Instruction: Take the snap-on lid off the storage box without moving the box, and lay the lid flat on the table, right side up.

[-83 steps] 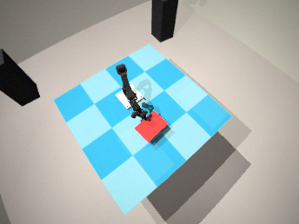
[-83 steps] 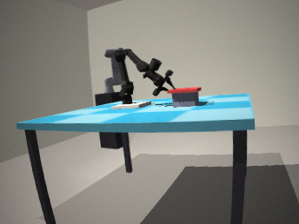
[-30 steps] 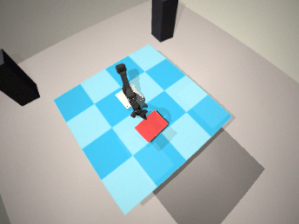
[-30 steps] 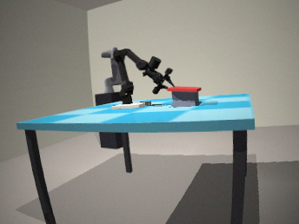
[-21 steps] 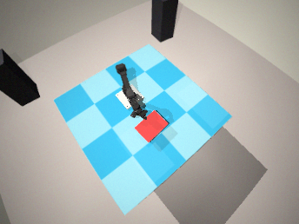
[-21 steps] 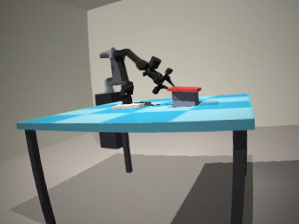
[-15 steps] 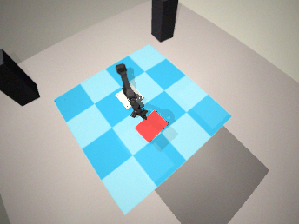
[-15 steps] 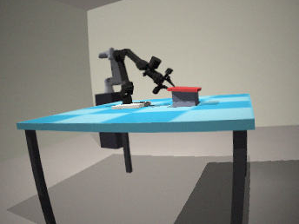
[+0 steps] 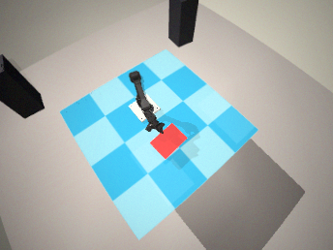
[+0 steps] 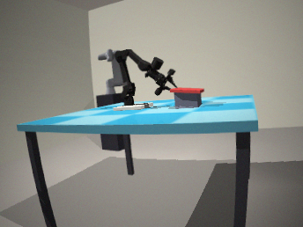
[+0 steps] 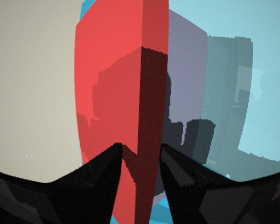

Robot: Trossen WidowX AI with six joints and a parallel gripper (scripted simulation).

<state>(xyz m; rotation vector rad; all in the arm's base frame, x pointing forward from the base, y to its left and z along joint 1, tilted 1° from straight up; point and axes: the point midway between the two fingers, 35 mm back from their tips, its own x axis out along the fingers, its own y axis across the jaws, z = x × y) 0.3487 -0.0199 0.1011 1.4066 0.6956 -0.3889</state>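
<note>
My gripper tip is now 7 cm short of the red lid and 1 cm to the right of it. From my gripper tip the other things lie so: grey storage box: 7 cm ahead, 6 cm below, 1 cm to the left.
</note>
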